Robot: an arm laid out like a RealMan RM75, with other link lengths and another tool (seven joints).
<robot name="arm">
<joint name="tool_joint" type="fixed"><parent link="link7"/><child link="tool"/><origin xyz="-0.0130 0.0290 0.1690" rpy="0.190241 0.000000 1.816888"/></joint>
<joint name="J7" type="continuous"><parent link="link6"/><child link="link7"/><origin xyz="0.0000 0.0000 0.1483"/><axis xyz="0 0 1"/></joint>
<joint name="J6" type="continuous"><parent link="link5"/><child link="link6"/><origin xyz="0.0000 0.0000 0.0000"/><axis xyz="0 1 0"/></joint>
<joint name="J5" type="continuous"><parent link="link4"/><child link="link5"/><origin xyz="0.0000 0.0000 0.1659"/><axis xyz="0 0 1"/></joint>
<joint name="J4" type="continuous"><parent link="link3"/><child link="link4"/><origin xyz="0.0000 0.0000 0.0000"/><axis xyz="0 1 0"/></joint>
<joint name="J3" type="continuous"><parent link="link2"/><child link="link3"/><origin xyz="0.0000 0.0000 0.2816"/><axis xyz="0 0 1"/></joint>
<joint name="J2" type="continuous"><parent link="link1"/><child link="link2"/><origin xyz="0.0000 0.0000 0.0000"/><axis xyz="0 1 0"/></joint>
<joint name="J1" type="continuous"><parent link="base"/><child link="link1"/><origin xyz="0.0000 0.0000 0.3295"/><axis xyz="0 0 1"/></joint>
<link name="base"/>
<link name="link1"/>
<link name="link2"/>
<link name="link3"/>
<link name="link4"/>
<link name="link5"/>
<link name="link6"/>
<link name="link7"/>
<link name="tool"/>
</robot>
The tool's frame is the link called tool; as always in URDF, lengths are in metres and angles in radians. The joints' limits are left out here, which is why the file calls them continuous.
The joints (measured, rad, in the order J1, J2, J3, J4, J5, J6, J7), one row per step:
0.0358 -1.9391 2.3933 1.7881 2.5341 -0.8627 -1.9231
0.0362 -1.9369 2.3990 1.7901 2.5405 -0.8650 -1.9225
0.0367 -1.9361 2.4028 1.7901 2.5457 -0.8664 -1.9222
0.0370 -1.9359 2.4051 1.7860 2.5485 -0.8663 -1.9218
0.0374 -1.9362 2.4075 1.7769 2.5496 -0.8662 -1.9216
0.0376 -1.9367 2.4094 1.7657 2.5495 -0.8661 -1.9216
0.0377 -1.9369 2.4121 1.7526 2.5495 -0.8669 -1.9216
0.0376 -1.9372 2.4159 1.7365 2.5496 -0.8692 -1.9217
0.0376 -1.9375 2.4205 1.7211 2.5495 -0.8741 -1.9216
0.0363 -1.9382 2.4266 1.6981 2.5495 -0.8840 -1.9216
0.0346 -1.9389 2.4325 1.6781 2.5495 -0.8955 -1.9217
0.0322 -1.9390 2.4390 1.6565 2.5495 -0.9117 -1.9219
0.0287 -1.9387 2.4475 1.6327 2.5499 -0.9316 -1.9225
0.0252 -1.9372 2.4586 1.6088 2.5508 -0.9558 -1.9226
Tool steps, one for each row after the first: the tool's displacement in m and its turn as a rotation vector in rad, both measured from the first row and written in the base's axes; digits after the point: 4 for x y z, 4 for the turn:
0.0018 -0.0024 -0.0008 0.0000 0.0038 -0.0071
0.0028 -0.0039 -0.0019 -0.0001 0.0072 -0.0114
0.0023 -0.0039 -0.0040 -0.0020 0.0126 -0.0109
0.0003 -0.0030 -0.0076 -0.0062 0.0198 -0.0063
-0.0024 -0.0015 -0.0116 -0.0111 0.0274 0.0003
-0.0056 0.0001 -0.0161 -0.0166 0.0361 0.0074
-0.0093 0.0017 -0.0214 -0.0230 0.0460 0.0153
-0.0127 0.0029 -0.0260 -0.0279 0.0537 0.0219
-0.0173 0.0044 -0.0316 -0.0327 0.0634 0.0300
-0.0209 0.0054 -0.0358 -0.0352 0.0699 0.0354
-0.0245 0.0061 -0.0392 -0.0354 0.0753 0.0395
-0.0279 0.0062 -0.0427 -0.0354 0.0804 0.0417
-0.0309 0.0055 -0.0457 -0.0340 0.0850 0.0413

